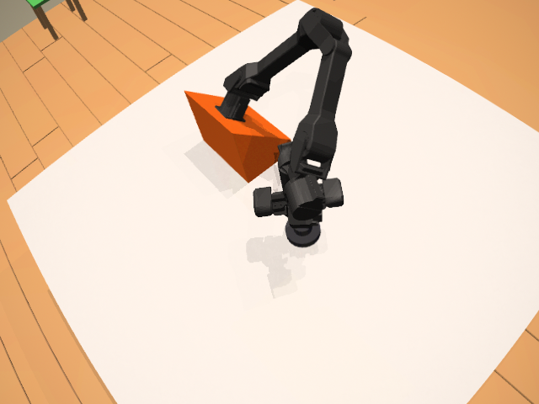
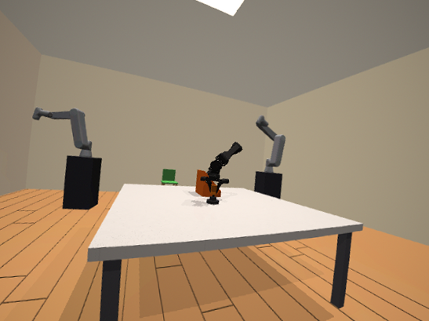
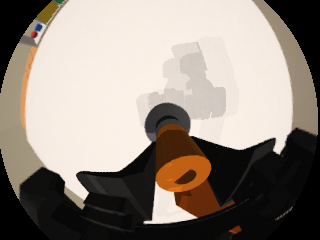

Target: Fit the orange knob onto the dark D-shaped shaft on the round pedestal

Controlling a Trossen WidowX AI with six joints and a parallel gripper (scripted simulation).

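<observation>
My gripper tip is 20 mm below the orange knob. The rest, counted from my gripper tip: round pedestal 40 mm below.
</observation>
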